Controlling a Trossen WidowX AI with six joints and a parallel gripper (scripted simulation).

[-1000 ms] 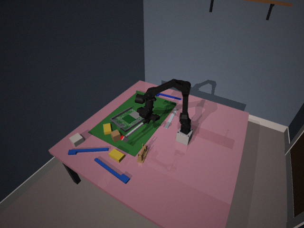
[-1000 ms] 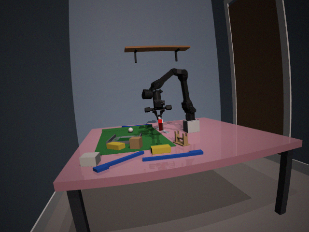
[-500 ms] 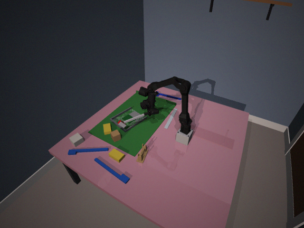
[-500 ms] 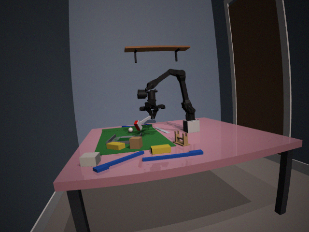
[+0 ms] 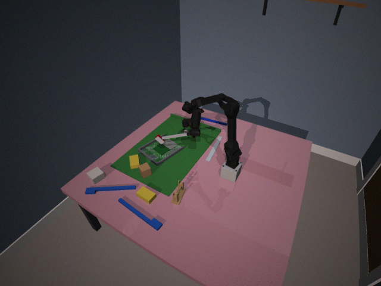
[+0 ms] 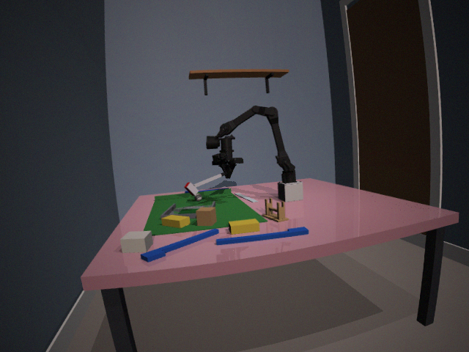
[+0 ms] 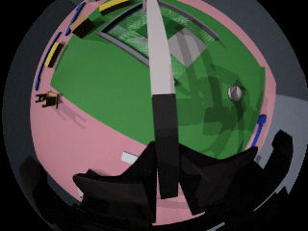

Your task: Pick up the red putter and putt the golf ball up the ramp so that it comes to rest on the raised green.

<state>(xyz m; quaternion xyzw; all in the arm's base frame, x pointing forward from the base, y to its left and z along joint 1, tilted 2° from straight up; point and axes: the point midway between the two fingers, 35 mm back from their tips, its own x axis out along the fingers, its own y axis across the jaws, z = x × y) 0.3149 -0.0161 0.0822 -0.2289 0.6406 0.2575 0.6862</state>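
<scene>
My gripper tip is 90 mm past the pale strip, 130 mm to the left of it and 130 mm above it. From my gripper tip the other things lie so: red putter: 90 mm ahead, 80 mm to the left, 10 mm above; white golf ball: 170 mm ahead, 120 mm to the right, 110 mm below; brown block: 100 mm ahead, 360 mm to the left, 100 mm below.
</scene>
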